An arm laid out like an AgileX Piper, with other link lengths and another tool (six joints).
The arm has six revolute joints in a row. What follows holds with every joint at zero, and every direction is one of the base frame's.
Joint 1 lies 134.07 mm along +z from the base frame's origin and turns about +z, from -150 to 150 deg.
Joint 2 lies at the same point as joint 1 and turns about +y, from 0 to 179.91 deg.
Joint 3 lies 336.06 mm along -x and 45.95 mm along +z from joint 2 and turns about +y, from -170 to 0 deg.
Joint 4 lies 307.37 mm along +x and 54.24 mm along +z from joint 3 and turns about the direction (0.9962, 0, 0.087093), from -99.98 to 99.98 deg.
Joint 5 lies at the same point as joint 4 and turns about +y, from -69.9 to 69.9 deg.
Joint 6 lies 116.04 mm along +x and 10.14 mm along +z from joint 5 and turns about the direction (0.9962, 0, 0.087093), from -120 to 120 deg.
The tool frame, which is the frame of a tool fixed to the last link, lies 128.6 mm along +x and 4 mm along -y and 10.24 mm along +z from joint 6; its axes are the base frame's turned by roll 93.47, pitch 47.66 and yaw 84.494 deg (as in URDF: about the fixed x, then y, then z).
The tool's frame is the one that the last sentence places.
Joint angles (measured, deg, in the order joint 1, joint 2, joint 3, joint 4, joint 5, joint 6), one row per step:
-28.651, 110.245, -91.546, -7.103, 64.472, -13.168
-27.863, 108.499, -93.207, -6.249, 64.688, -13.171
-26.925, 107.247, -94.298, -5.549, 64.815, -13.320
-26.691, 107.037, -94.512, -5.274, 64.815, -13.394
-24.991, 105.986, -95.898, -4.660, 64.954, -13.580
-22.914, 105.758, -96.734, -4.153, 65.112, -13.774
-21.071, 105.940, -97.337, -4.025, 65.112, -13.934
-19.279, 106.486, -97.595, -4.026, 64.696, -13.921
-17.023, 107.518, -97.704, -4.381, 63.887, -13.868
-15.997, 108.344, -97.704, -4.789, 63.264, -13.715
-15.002, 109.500, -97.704, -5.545, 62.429, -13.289
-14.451, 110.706, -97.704, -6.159, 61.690, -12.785
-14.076, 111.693, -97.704, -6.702, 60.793, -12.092
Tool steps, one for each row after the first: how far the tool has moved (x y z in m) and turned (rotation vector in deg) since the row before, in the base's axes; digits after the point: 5 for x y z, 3 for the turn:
0.01071, 0.00606, 0.02590, -0.781, -3.204, 0.589
0.00847, 0.00833, 0.01826, -0.439, -2.254, 0.956
0.00216, 0.00251, 0.00326, 0.035, -0.486, 0.267
0.01201, 0.01429, 0.01877, -0.501, -2.295, 1.796
0.01148, 0.01820, 0.00751, 0.037, -0.993, 2.206
0.00967, 0.01523, 0.00247, -0.089, -0.407, 1.983
0.00970, 0.01446, -0.00269, -0.039, -0.122, 1.809
0.01195, 0.01729, -0.00765, -0.279, 0.210, 2.293
0.00619, 0.00688, -0.00679, -0.277, 0.284, 0.971
0.00679, 0.00525, -0.00957, -0.492, 0.438, 0.755
0.00511, 0.00196, -0.01035, -0.300, 0.519, 0.235
0.00494, 0.00066, -0.00810, -0.266, 0.096, -0.092

